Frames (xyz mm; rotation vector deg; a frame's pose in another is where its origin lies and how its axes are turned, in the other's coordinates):
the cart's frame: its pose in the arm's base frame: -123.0 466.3 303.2 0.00 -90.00 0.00
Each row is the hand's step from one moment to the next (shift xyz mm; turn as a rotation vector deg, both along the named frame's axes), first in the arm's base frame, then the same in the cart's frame.
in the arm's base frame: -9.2 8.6 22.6 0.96 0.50 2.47
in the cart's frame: 22.6 8.6 9.2 2.47 0.50 -0.96
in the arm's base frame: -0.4 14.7 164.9 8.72 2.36 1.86
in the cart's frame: 164.9 14.7 0.4 1.86 2.36 -8.72
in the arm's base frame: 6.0 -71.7 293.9 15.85 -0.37 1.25
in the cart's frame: 293.9 -71.7 -6.0 1.25 -0.37 -15.85
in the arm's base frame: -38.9 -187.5 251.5 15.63 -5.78 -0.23
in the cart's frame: 251.5 -187.5 38.9 -0.23 -5.78 -15.63
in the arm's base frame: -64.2 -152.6 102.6 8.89 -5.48 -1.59
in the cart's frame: 102.6 -152.6 64.2 -1.59 -5.48 -8.89
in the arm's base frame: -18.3 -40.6 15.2 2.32 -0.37 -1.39
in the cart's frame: 15.2 -40.6 18.3 -1.39 -0.37 -2.32
